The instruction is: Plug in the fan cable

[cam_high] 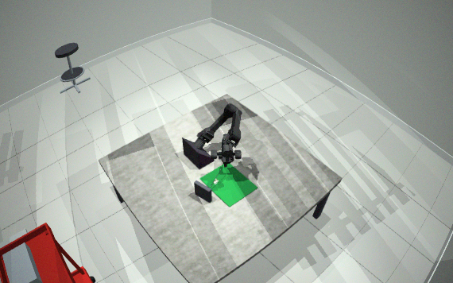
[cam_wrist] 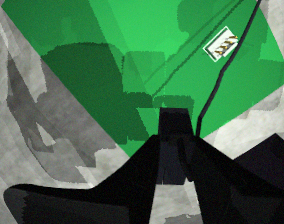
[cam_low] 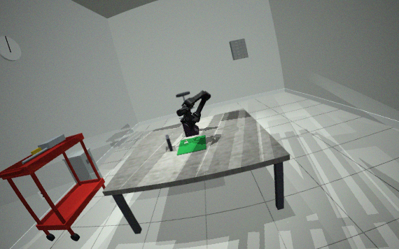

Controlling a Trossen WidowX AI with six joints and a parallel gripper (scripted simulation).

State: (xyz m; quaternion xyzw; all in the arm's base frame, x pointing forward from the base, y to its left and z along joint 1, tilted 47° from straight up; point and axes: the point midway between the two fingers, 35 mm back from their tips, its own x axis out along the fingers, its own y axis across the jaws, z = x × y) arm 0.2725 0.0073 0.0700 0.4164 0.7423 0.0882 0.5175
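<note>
Now: gripper tip 7 cm short of the green board, 2 cm to the left of it and 13 cm above it. From my gripper tip the other things lie so: black fan (7 cm ahead, 21 cm to the right, 6 cm below); then white four-pin header (1 cm ahead, 8 cm to the right, 12 cm below); then dark plug (1 cm behind, 1 cm below).
</note>
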